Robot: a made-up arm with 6 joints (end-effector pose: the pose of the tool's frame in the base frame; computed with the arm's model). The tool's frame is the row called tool. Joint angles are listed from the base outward.
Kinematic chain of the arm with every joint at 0, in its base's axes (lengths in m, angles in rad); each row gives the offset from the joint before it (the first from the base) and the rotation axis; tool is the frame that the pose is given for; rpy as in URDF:
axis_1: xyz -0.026 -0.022 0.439 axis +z
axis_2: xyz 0.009 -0.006 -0.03 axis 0 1 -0.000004
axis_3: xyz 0.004 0.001 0.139 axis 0 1 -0.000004
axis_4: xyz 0.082 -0.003 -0.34 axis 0 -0.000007 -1
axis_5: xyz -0.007 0.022 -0.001 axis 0 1 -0.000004
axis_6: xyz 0.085 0.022 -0.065 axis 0 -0.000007 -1
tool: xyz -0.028 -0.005 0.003 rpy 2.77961 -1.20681 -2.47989
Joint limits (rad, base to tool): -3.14..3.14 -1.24..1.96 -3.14..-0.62 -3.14..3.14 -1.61..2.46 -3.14..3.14
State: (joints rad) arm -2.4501 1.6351 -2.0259 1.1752 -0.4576 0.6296
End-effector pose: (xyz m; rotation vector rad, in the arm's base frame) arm -0.3986 -0.2600 0.1155 2.2398 -0.4939 0.5370
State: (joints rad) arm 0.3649 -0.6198 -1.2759 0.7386 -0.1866 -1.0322
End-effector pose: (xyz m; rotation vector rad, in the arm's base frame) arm 0.2254 0.0229 0.7919 -0.3664 2.2371 -0.6047
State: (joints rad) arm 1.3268 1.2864 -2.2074 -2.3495 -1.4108 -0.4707
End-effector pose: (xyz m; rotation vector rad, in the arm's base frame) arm 0.0487 0.3559 0.2833 -1.4542 -1.0352 -0.2820
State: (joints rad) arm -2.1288 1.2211 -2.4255 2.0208 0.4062 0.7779
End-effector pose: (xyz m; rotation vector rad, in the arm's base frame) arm -0.3812 -0.4841 0.4185 0.7659 -0.0009 1.1460
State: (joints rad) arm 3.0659 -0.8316 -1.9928 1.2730 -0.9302 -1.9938
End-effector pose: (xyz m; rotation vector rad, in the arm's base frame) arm 0.1049 0.0689 0.8289 -1.7223 1.5454 1.3020
